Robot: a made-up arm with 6 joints.
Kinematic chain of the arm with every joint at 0, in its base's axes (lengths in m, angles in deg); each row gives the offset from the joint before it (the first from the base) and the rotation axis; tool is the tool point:
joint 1: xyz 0 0 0.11 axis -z
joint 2: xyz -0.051 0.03 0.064 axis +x
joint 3: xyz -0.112 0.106 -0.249 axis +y
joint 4: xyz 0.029 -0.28 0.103 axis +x
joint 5: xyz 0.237 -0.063 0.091 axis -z
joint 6: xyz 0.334 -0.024 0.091 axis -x
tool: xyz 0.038 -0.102 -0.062
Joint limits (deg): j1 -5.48..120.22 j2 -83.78..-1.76 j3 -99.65..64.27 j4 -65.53..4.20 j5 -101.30..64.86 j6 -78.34..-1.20
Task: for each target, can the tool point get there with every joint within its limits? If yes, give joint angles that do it. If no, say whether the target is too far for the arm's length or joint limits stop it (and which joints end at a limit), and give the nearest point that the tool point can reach.
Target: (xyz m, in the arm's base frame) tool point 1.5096 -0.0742 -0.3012
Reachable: no: too far | nearest point 0.5631 -0.1225 -0.1691 | short by 0.957 m
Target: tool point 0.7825 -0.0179 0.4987
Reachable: no: joint limits stop it (at a limit: joint 1, joint 2, joint 6) | nearest point 0.5536 0.0523 0.4485 | short by 0.245 m
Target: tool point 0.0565 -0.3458 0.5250
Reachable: yes | joints 59.91 -26.87 -16.50 -39.88 11.11 -13.58
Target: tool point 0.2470 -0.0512 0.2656
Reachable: yes | joints 38.23 -48.42 -45.80 -55.66 -45.10 -64.27
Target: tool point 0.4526 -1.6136 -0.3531
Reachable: no: too far | nearest point 0.2193 -0.7819 -0.0865 | short by 0.904 m
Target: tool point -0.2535 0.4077 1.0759
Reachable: no: joint limits stop it (at a limit: joint 2, joint 3, joint 6) | nearest point -0.2196 0.3532 0.8039 | short by 0.279 m
